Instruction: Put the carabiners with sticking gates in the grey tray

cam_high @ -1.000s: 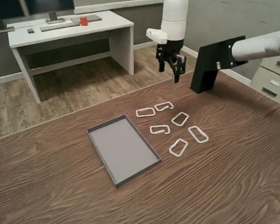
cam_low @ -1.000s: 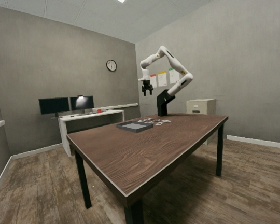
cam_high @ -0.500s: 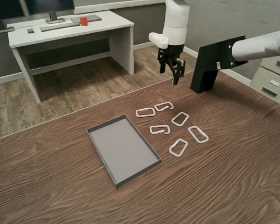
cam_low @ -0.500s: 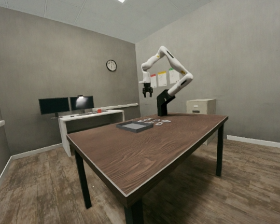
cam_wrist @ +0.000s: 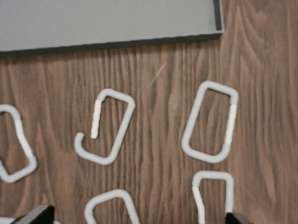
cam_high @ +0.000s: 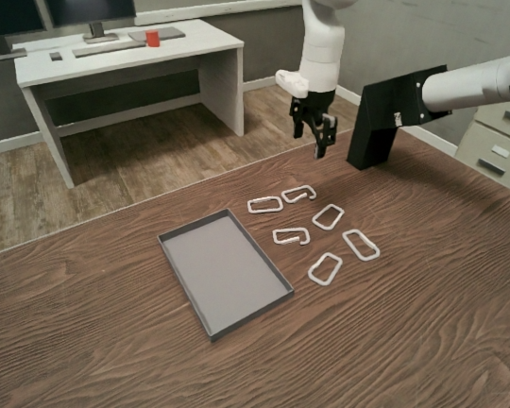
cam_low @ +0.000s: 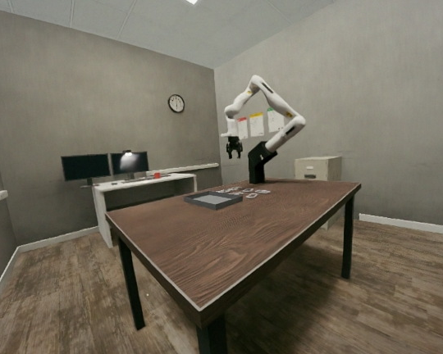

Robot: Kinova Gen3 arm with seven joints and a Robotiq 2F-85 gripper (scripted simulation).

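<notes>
The grey tray is 250 mm ahead of my hand, 30 mm to the left of it and 230 mm below it.
</notes>
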